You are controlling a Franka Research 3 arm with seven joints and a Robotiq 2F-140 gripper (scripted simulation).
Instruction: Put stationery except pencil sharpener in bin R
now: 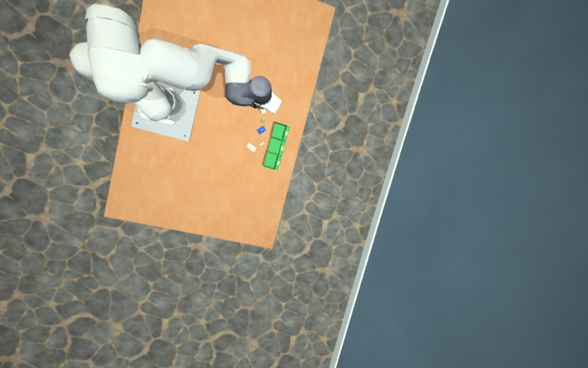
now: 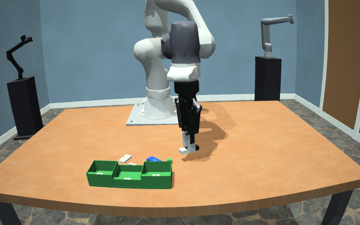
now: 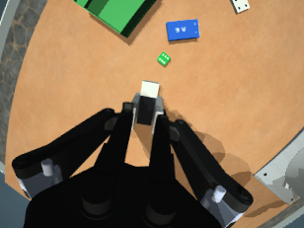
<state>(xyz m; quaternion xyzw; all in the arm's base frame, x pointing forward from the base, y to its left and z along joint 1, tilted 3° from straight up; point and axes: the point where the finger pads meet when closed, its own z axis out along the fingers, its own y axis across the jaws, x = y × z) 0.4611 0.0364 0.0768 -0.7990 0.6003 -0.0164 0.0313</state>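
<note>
Now: the green bin row 200 mm to the right of my hand, 90 mm ahead of it and 40 mm below it. Also, from my hand: blue flat item 130 mm to the right, 60 mm below, 10 mm behind; green piece 70 mm to the right, 60 mm below, 10 mm ahead; black-and-white stick-shaped item 30 mm below, 10 mm to the right.
</note>
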